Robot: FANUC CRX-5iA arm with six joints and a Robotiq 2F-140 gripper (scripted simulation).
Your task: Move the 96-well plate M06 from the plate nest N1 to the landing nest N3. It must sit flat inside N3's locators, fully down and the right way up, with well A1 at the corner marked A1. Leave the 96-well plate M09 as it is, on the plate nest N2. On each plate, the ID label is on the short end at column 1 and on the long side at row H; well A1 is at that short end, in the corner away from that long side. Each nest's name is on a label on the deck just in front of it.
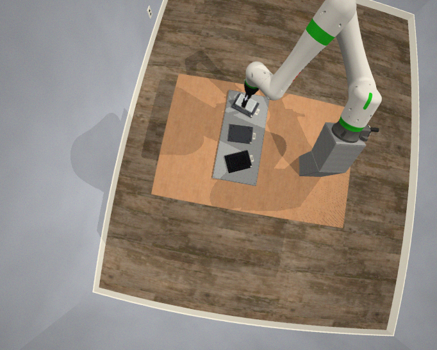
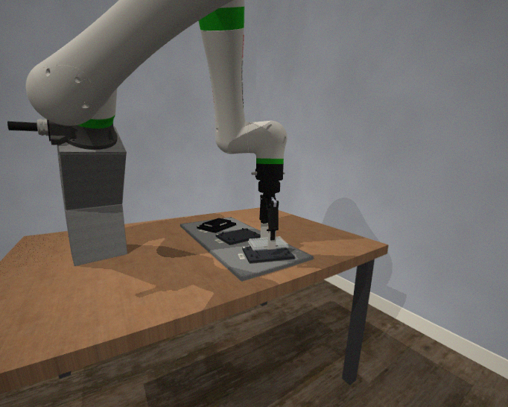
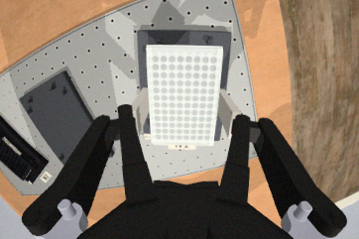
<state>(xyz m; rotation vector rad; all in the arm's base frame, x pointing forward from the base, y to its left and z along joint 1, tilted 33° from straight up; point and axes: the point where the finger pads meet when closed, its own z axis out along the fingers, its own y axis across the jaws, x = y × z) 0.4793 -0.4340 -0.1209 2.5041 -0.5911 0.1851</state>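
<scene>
The dark landing nest N3 lies 21 cm to the left of my hand, 6 cm below it and 3 cm ahead of it. From my hand the other things lie so: dark plate nest N1: 6 cm below; white 96-well plate M06: 2 cm below; N1 label: 9 cm behind, 7 cm below, 4 cm to the left.
</scene>
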